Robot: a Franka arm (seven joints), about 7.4 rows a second.
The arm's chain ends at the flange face. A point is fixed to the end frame.
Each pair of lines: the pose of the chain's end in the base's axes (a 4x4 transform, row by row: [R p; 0 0 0 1], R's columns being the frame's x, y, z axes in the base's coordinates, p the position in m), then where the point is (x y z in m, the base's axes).
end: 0.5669 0.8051 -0.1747 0.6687; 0.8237 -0.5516 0.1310 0.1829; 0.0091 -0.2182 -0.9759 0.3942; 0 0 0 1
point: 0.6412 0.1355 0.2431
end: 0.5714 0.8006 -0.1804 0.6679; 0.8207 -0.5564 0.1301 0.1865; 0.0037 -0.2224 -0.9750 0.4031; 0 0 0 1
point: 0.6392 0.1389 0.2523
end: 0.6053 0.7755 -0.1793 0.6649; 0.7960 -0.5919 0.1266 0.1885; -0.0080 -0.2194 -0.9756 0.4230; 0 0 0 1
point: 0.6335 0.1405 0.2729
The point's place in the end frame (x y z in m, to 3 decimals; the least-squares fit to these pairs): -0.056 0.037 0.146
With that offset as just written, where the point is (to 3 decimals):
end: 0.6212 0.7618 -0.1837 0.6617; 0.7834 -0.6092 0.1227 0.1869; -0.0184 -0.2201 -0.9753 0.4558; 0 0 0 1
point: 0.628 0.138 0.306
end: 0.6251 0.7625 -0.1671 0.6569; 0.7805 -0.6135 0.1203 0.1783; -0.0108 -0.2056 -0.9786 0.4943; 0 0 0 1
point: 0.626 0.129 0.344
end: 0.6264 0.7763 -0.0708 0.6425; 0.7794 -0.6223 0.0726 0.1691; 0.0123 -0.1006 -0.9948 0.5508; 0 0 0 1
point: 0.626 0.113 0.401
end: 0.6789 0.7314 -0.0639 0.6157; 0.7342 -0.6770 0.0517 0.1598; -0.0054 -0.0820 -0.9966 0.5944; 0 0 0 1
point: 0.595 0.101 0.446
